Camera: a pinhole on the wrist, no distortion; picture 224 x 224 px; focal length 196.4 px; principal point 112.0 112.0 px. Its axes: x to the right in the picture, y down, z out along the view. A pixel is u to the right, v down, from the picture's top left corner.
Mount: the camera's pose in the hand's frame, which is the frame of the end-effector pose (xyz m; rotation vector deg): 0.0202 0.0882 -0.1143 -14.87 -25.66 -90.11
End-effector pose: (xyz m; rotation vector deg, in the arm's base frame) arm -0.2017 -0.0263 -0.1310 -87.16 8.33 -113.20
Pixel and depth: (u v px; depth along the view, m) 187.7 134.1 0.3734
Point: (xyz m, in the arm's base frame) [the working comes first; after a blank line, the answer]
In the camera's frame: 0.1439 0.0420 0.3734

0.1048 -0.0482 -0.0806
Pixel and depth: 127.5 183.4 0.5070
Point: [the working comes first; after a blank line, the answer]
In the camera's frame: 0.0400 0.1843 0.5070

0.2323 -0.2135 -0.0077
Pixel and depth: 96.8 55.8 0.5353
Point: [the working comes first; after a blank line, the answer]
In the camera's frame: -0.0414 -0.1532 0.5353

0.2662 -0.1179 -0.3409
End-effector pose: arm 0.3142 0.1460 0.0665 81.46 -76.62 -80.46
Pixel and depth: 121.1 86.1 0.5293
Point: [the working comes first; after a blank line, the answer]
In the camera's frame: 0.0245 -0.0698 0.5293

-0.0767 0.2505 0.3236
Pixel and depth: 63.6 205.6 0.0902
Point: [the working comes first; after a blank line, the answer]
In the camera's frame: -0.0222 0.0430 0.0902

0.3176 0.0574 0.2014
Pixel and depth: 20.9 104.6 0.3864
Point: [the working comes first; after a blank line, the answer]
In the camera's frame: -0.1792 -0.0146 0.3864

0.0942 0.1118 0.4521
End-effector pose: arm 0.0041 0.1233 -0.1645 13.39 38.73 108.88
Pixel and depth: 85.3 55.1 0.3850
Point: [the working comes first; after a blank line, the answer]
In the camera's frame: -0.0523 -0.1115 0.3850

-0.0909 -0.0110 0.1806
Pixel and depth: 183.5 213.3 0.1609
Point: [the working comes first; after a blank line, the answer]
In the camera's frame: 0.0586 0.0830 0.1609

-0.0834 0.1892 -0.0648
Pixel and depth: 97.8 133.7 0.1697
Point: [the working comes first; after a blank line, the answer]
In the camera's frame: -0.0123 0.0187 0.1697

-0.1248 0.1051 -0.0436
